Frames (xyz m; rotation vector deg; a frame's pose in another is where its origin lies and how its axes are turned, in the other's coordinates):
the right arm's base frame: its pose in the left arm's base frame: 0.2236 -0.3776 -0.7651 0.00 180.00 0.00
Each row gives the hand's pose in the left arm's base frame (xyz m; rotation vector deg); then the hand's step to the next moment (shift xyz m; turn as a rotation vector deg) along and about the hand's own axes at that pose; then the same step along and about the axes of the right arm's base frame.
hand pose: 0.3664 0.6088 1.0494 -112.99 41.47 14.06
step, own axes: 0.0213 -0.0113 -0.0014 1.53 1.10 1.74
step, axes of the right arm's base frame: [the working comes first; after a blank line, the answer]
step, axes of the left arm's base frame: 0.0235 -0.0056 -0.0007 0.81 0.53 -2.38

-0.0235 -0.0056 0.0007 -0.81 0.53 2.38
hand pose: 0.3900 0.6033 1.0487 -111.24 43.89 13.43
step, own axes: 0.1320 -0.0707 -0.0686 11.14 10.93 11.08
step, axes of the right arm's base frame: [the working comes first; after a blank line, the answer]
step, axes of the left arm's base frame: 0.1348 -0.0916 0.0234 3.87 1.61 -18.68

-0.1348 -0.0916 -0.0234 -3.87 1.61 18.68
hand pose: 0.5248 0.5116 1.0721 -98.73 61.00 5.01
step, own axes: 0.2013 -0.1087 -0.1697 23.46 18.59 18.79
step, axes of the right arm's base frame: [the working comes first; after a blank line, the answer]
step, axes of the left arm's base frame: 0.1239 -0.2519 0.0482 9.26 -0.04 -34.11

-0.1239 -0.2519 -0.0482 -9.26 -0.04 34.11
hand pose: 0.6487 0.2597 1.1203 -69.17 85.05 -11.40
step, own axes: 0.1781 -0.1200 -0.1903 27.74 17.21 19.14
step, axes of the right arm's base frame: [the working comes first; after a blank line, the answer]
step, axes of the left arm's base frame: -0.0550 -0.2797 0.0332 11.10 -3.71 -35.99

0.0550 -0.2797 -0.0332 -11.10 -3.71 35.99
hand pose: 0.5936 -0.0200 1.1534 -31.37 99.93 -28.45
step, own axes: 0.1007 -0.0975 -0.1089 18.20 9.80 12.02
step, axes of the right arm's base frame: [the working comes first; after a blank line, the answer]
step, axes of the left arm's base frame: -0.1169 -0.1335 0.0046 6.91 -3.60 -22.61

0.1169 -0.1335 -0.0046 -6.91 -3.60 22.61
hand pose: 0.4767 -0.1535 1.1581 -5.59 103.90 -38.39
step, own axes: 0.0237 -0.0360 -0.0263 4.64 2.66 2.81
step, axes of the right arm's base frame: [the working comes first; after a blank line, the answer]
step, axes of the left arm's base frame: -0.0413 -0.0289 0.0025 1.58 -0.68 -5.79

0.0413 -0.0289 -0.0025 -1.58 -0.68 5.79
